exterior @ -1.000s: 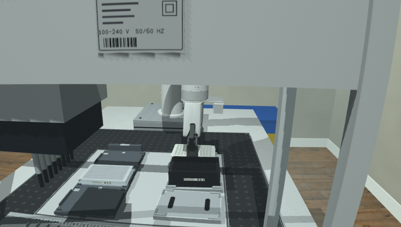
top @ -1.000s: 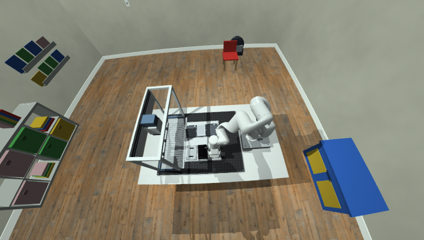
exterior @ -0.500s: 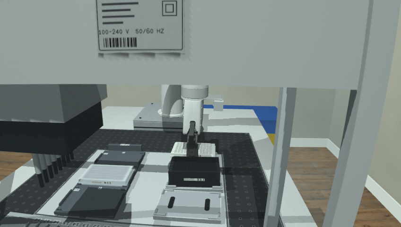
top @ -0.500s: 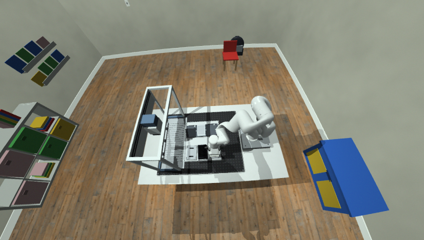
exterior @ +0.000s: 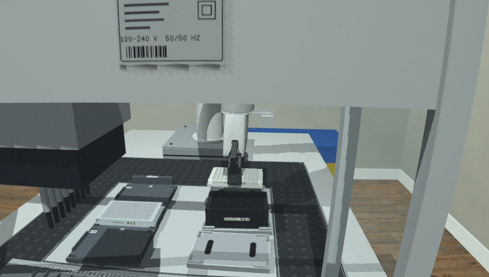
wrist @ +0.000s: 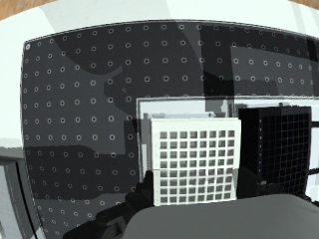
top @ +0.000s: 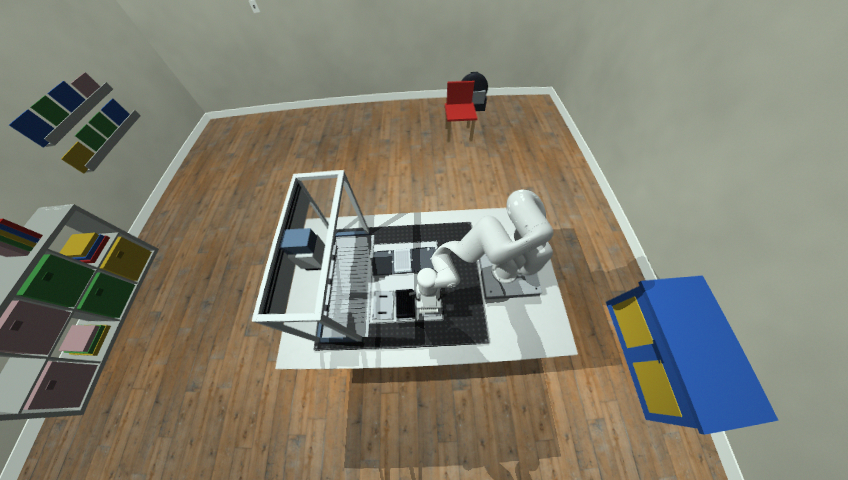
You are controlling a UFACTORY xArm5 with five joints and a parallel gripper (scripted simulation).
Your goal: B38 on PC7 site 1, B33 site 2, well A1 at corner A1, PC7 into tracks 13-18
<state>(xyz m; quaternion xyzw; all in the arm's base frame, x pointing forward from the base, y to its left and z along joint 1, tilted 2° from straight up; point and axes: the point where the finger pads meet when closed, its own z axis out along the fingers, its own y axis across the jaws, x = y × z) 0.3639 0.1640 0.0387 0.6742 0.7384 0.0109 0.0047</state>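
Right now my hand is 60 mm above the plate nest S1. From my hand the other things lie so: white 96-well plate: 10 mm below.
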